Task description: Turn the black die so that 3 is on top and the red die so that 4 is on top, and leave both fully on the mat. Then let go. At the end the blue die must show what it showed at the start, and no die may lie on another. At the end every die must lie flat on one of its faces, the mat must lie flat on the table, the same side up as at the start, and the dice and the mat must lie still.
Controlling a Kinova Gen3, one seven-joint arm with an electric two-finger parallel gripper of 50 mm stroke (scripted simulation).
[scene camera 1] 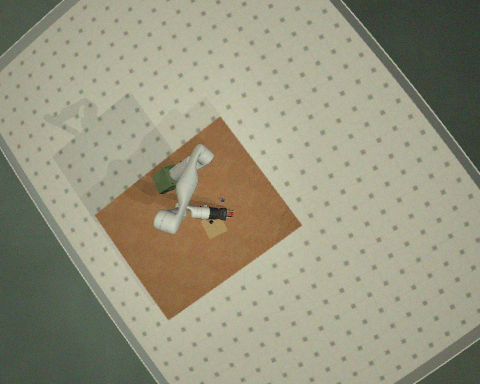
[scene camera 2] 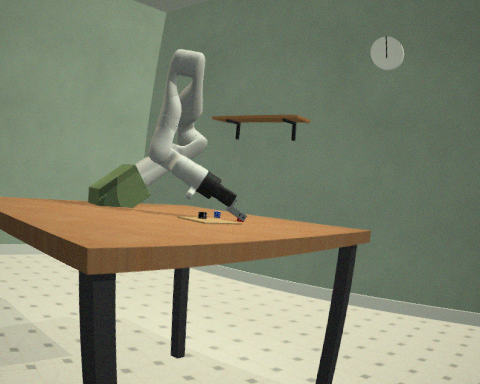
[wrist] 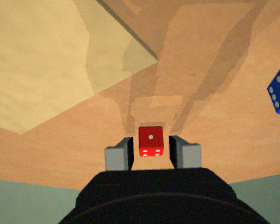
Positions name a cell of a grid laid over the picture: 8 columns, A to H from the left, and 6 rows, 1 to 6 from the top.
Labels:
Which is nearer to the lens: the red die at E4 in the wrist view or the tan mat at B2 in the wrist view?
The tan mat.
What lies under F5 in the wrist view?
My gripper.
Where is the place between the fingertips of my gripper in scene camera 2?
E4

